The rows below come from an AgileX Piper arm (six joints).
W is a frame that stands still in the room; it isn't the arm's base.
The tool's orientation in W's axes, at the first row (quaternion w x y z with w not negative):
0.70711, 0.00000, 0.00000, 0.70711
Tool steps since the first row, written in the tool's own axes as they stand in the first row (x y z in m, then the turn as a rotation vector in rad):
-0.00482, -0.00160, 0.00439, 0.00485, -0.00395, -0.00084
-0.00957, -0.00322, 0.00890, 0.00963, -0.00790, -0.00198
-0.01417, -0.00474, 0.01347, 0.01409, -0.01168, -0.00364
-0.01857, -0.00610, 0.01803, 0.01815, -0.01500, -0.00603
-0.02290, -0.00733, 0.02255, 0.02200, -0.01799, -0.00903
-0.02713, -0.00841, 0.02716, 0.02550, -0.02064, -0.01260
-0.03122, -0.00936, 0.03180, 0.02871, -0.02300, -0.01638
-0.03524, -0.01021, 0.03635, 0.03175, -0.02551, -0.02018
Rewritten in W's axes. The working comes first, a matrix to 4 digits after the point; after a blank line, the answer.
The tool's axes in the first row as the columns of a matrix, in W's axes (used below as rounded here):
0.0000, -1.0000, 0.0000
1.0000, 0.0000, 0.0000
0.0000, 0.0000, 1.0000

0.00160, -0.00482, 0.00439, 0.00395, 0.00485, -0.00084
0.00322, -0.00957, 0.00890, 0.00790, 0.00963, -0.00198
0.00474, -0.01417, 0.01347, 0.01168, 0.01409, -0.00364
0.00610, -0.01857, 0.01803, 0.01500, 0.01815, -0.00603
0.00733, -0.02290, 0.02255, 0.01799, 0.02200, -0.00903
0.00841, -0.02713, 0.02716, 0.02064, 0.02550, -0.01260
0.00936, -0.03122, 0.03180, 0.02300, 0.02871, -0.01638
0.01021, -0.03524, 0.03635, 0.02551, 0.03175, -0.02018

